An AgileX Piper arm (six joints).
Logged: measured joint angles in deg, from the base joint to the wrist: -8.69, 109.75, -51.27, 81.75, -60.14, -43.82; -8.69, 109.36, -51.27, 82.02, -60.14, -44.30; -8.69, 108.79, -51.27, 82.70, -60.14, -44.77; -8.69, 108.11, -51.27, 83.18, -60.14, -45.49; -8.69, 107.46, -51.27, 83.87, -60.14, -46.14; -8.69, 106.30, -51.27, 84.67, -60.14, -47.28; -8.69, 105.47, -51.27, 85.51, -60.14, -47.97; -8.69, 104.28, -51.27, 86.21, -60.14, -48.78; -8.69, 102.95, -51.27, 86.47, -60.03, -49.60; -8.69, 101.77, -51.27, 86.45, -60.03, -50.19; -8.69, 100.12, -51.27, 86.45, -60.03, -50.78; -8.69, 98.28, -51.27, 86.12, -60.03, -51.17; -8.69, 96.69, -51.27, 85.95, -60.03, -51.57; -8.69, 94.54, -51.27, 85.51, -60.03, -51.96; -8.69, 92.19, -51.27, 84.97, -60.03, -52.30
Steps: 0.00, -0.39, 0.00, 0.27, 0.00, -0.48; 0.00, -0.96, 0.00, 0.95, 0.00, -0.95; 0.00, -1.64, 0.00, 1.43, 0.00, -1.67; 0.00, -2.29, 0.00, 2.12, 0.00, -2.32; 0.00, -3.45, 0.00, 2.92, 0.00, -3.46; 0.00, -4.28, 0.00, 3.76, 0.00, -4.15; 0.00, -5.47, 0.00, 4.46, 0.00, -4.96; 0.00, -6.80, 0.00, 4.72, 0.11, -5.78; 0.00, -7.98, 0.00, 4.70, 0.11, -6.37; 0.00, -9.63, 0.00, 4.70, 0.11, -6.96; 0.00, -11.47, 0.00, 4.37, 0.11, -7.35; 0.00, -13.06, 0.00, 4.20, 0.11, -7.75; 0.00, -15.21, 0.00, 3.76, 0.11, -8.14; 0.00, -17.56, 0.00, 3.22, 0.11, -8.48
